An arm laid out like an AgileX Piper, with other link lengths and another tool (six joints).
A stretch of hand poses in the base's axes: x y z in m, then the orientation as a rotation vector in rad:
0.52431 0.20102 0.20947 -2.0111 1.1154 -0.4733
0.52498 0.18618 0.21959 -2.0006 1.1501 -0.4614
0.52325 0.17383 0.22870 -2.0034 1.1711 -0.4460
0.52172 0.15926 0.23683 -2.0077 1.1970 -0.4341
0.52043 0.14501 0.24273 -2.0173 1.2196 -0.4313
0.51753 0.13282 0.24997 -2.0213 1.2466 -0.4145
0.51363 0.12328 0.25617 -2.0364 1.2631 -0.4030
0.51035 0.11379 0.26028 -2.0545 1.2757 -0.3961
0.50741 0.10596 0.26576 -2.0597 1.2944 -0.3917
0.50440 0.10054 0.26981 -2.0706 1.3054 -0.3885
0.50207 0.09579 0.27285 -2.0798 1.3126 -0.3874
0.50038 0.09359 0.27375 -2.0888 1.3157 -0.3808
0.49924 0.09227 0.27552 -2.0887 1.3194 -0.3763
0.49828 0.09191 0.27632 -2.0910 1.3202 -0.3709
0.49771 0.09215 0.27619 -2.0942 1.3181 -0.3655
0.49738 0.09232 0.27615 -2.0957 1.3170 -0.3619
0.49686 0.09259 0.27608 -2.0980 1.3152 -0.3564
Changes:
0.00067 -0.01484 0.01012 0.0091 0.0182 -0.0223
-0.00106 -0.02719 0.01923 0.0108 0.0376 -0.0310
-0.00259 -0.04176 0.02736 0.0086 0.0581 -0.0438
-0.00388 -0.05601 0.03326 -0.0016 0.0741 -0.0561
-0.00678 -0.06820 0.04050 -0.0019 0.0977 -0.0681
-0.01068 -0.07774 0.04670 -0.0119 0.1180 -0.0722
-0.01396 -0.08723 0.05081 -0.0258 0.1350 -0.0743
-0.01690 -0.09506 0.05629 -0.0315 0.1482 -0.0844
-0.01991 -0.10048 0.06034 -0.0410 0.1595 -0.0883
-0.02224 -0.10523 0.06338 -0.0494 0.1671 -0.0907
-0.02393 -0.10743 0.06428 -0.0544 0.1758 -0.0887
-0.02507 -0.10875 0.06605 -0.0531 0.1800 -0.0897
-0.02603 -0.10911 0.06685 -0.0528 0.1843 -0.0881
-0.02660 -0.10887 0.06672 -0.0528 0.1876 -0.0843
-0.02693 -0.10870 0.06668 -0.0523 0.1897 -0.0821
-0.02745 -0.10843 0.06661 -0.0515 0.1929 -0.0786

